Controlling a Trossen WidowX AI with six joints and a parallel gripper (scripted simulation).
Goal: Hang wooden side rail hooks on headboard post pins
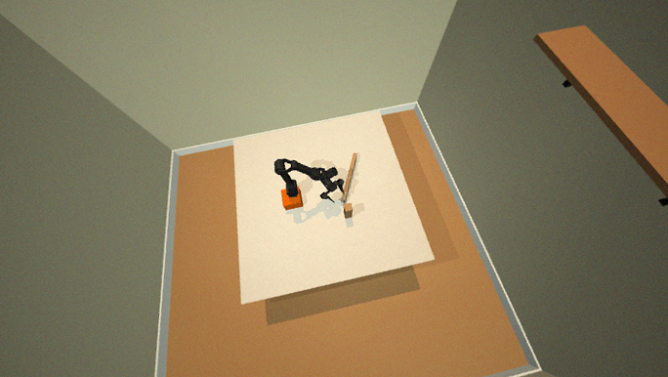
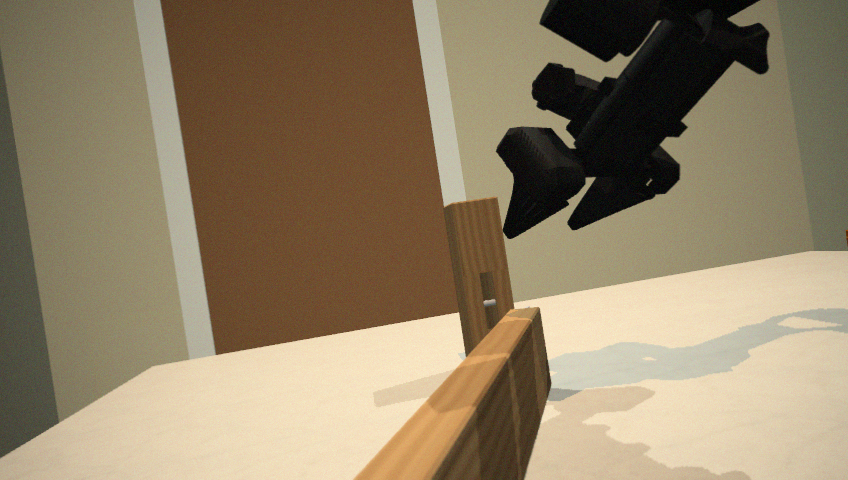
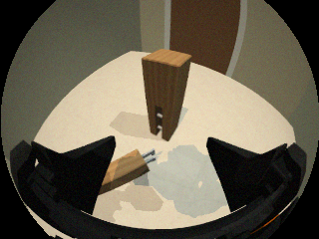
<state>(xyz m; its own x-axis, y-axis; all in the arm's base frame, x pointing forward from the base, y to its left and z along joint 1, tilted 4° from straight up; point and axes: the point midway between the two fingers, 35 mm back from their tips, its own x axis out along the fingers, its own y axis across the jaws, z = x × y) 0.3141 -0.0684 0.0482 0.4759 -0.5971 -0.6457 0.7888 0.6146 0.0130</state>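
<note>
The wooden headboard post lies 8 cm to the right of my gripper tip, 5 cm below it and 5 cm ahead of it.
</note>
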